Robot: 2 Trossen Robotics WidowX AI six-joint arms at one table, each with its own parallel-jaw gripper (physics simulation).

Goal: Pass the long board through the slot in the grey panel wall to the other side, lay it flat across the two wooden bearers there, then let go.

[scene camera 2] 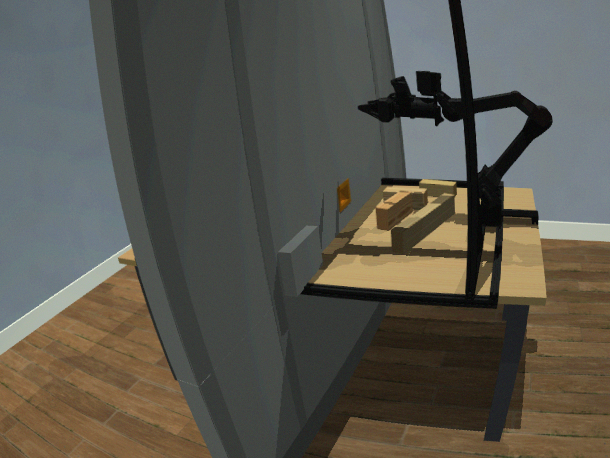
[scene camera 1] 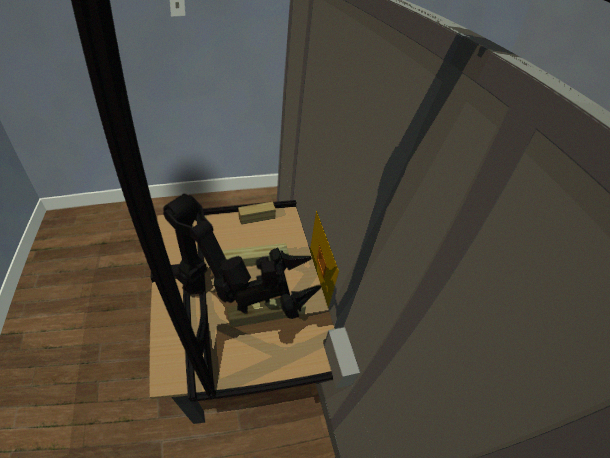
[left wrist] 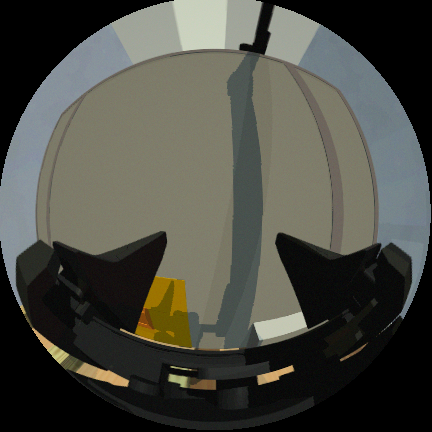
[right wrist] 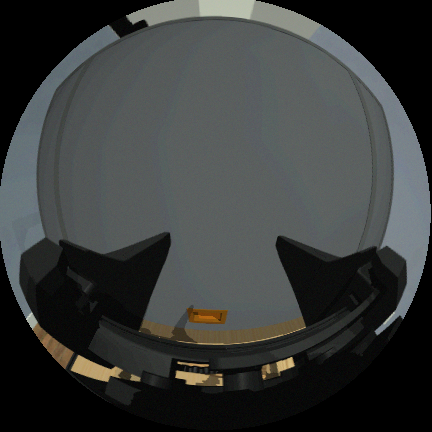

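Seen in the pictures: left gripper, fingertip midpoint: (scene camera 1: pixel 315 271) (left wrist: pixel 222 238); right gripper, fingertip midpoint: (scene camera 2: pixel 363 105) (right wrist: pixel 225 240); left arm's base at its link origin: (scene camera 1: pixel 193 286); right arm's base at its link origin: (scene camera 2: pixel 491 222).
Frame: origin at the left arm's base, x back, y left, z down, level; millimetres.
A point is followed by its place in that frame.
Note:
The grey panel wall (scene camera 1: pixel 360 135) @[x -433, y -83, z -591 mm] (scene camera 2: pixel 310 125) @[x -482, y -175, z -302 mm] (left wrist: pixel 150 150) @[x -432, y -77, z -400 mm] (right wrist: pixel 215 150) @[x -483, y -10, z -409 mm] bears a yellow slot plate (scene camera 1: pixel 316 235) @[x -429, y 65, z -115 mm] (left wrist: pixel 181 295) @[x -431, y -136, z -153 mm] on one side and an orange slot frame (scene camera 2: pixel 341 207) @[x -487, y -56, z -46 mm] (right wrist: pixel 207 322) @[x -486, y -13, z -40 mm] on the other. My left gripper (scene camera 1: pixel 315 273) @[x -340, y -196, z -275 mm] (left wrist: pixel 222 238) @[x -340, y -196, z -275 mm] is open and empty close before the plate. Pale wooden strips (scene camera 1: pixel 232 255) @[x -143, y 92, z -28 mm] (scene camera 1: pixel 240 317) @[x -142, y -157, z -28 mm] lie partly under its arm; which is the long board I cannot tell. Beyond the wall, a reddish bearer (scene camera 2: pixel 390 215) @[x -621, y -35, z -20 mm] and a greenish bearer (scene camera 2: pixel 425 220) @[x -731, y -78, z -28 mm] lie side by side. My right gripper (scene camera 2: pixel 361 107) @[x -565, y 0, z -325 mm] (right wrist: pixel 225 240) @[x -565, y 0, z -325 mm] is open and empty, high above.
A wooden block (scene camera 1: pixel 257 213) @[x -259, y 293, z -26 mm] lies at the table's back edge; another block (scene camera 2: pixel 437 187) @[x -714, y 248, z -14 mm] lies behind the bearers. A pale grey box (scene camera 1: pixel 342 352) @[x -402, y -346, z -81 mm] (scene camera 2: pixel 300 260) @[x -513, y -378, z -46 mm] sits at the wall by the table's near corner. Black posts (scene camera 1: pixel 125 150) @[x -34, y -380, z -772 mm] (scene camera 2: pixel 467 125) @[x -885, y -374, z -336 mm] rise beside both arms.

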